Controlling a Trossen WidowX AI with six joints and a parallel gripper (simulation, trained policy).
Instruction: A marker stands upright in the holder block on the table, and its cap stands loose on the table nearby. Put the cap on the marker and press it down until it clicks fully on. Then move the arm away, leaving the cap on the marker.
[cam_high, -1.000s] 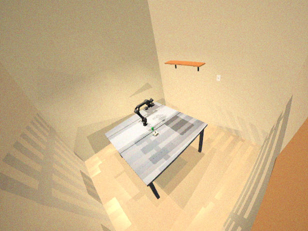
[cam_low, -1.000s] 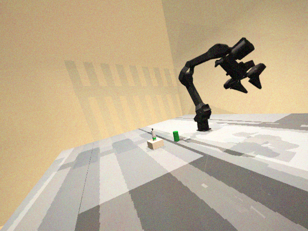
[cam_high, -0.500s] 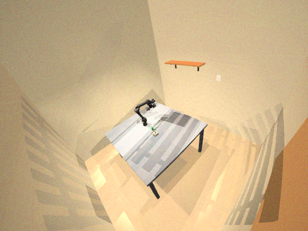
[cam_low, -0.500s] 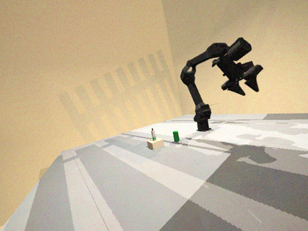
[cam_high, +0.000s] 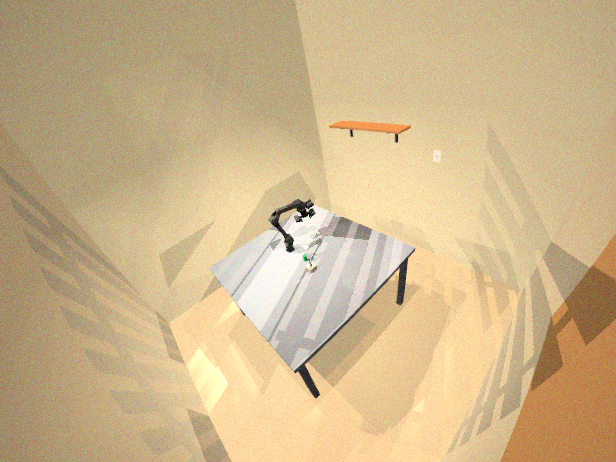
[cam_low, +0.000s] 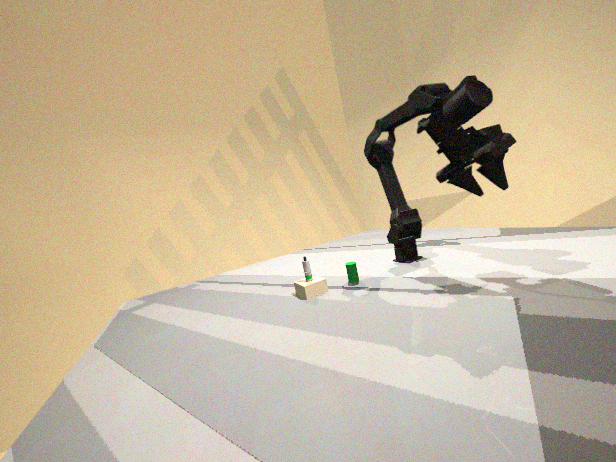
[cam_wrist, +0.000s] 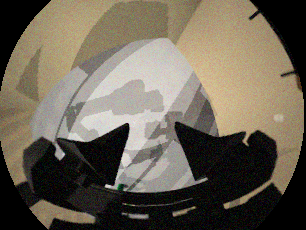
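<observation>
My gripper tip is 25 cm to the left of the green cap, 22 cm short of it and 15 cm above it. From my gripper tip the other things lie so: tan holder block: 34 cm ahead, 29 cm to the right, 16 cm below.
</observation>
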